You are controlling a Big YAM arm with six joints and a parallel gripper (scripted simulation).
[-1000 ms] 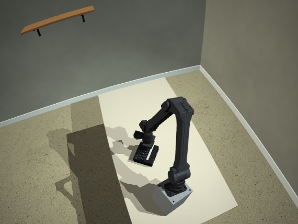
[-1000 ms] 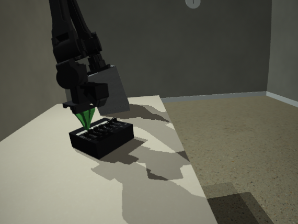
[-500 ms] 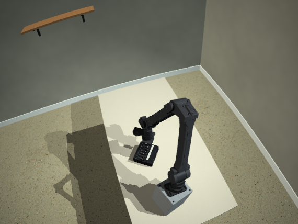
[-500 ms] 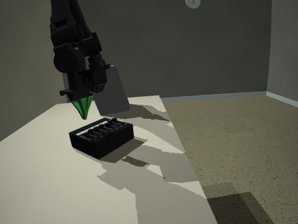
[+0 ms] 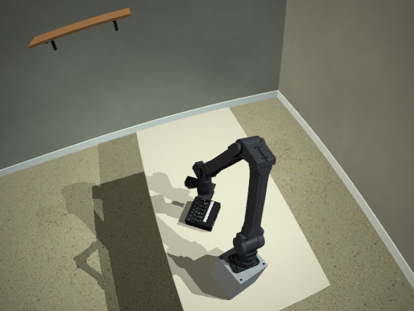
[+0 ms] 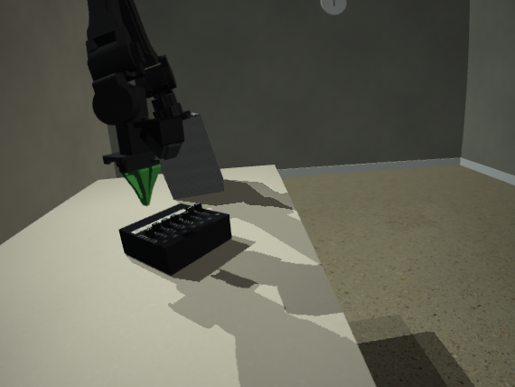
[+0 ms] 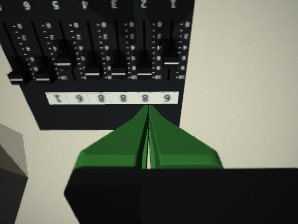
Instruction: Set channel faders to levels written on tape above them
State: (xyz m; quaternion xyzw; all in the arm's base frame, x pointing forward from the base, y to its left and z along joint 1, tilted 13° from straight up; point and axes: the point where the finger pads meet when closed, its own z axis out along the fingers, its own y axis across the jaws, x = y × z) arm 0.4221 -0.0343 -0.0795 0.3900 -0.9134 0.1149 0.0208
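Right now the channel 2 fader is 10 mm ahead of my hand, 10 mm to the left of it and 50 mm below it. The rest, counted from my hand: master fader cap 70 mm behind, 90 mm to the left, 50 mm below; channel 1 fader cap 30 mm ahead, 50 mm below.
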